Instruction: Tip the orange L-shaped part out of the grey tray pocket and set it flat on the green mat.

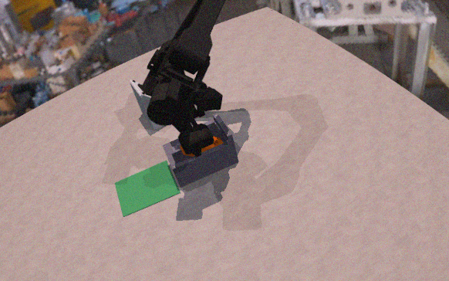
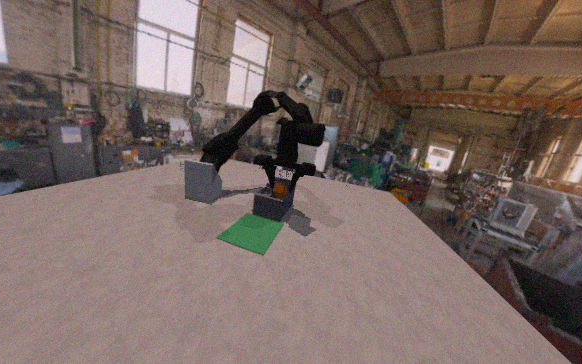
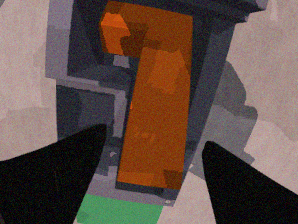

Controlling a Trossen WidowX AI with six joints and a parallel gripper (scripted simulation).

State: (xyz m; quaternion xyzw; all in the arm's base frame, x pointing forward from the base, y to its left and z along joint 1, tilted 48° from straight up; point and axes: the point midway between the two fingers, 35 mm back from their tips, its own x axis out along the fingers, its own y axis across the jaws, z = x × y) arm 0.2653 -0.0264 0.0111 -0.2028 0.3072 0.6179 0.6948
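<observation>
The orange L-shaped part is 10 mm behind my gripper tip, 40 mm to the left of it and 30 mm below it. Round my gripper tip: green mat: 40 mm behind, 140 mm to the right, 90 mm below.
</observation>
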